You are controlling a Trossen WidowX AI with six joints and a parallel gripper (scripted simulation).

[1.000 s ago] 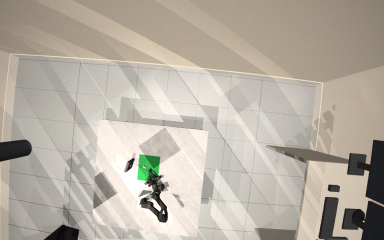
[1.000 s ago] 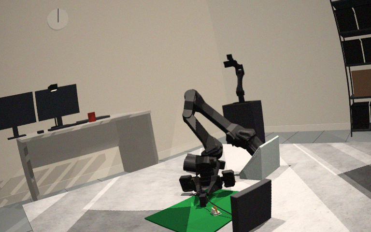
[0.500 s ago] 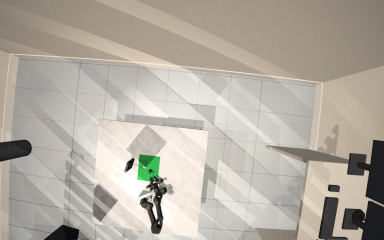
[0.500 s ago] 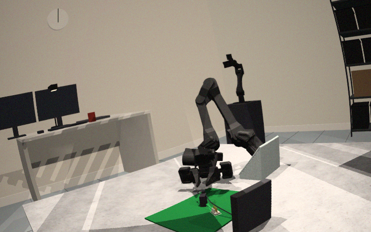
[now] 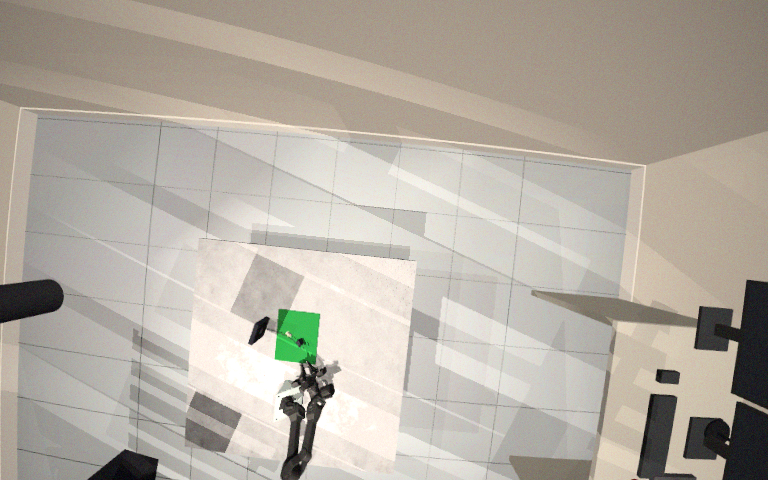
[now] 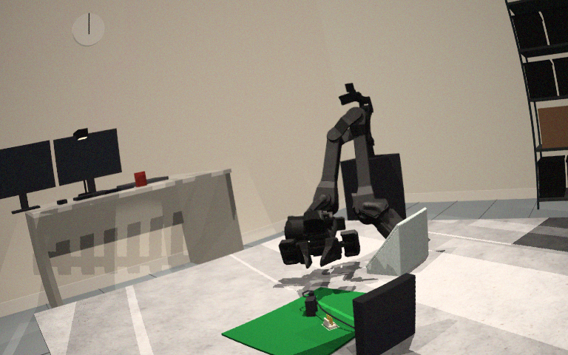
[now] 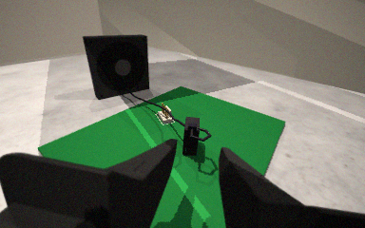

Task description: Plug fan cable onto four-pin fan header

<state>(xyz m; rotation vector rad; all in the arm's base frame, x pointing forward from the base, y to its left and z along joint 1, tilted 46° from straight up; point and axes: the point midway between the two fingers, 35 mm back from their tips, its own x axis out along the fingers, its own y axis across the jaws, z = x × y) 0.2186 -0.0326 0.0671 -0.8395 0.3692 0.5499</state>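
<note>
Now: gripper tip 70 mm short of the fan plug, 60 mm to the right of it and 60 mm above it. From my gripper tip the other things lie so: four-pin fan header 140 mm to the left, 90 mm ahead, 80 mm below; then fan 280 mm to the left, 100 mm ahead, 30 mm below; then green board 100 mm below, 90 mm to the left, 90 mm ahead.
</note>
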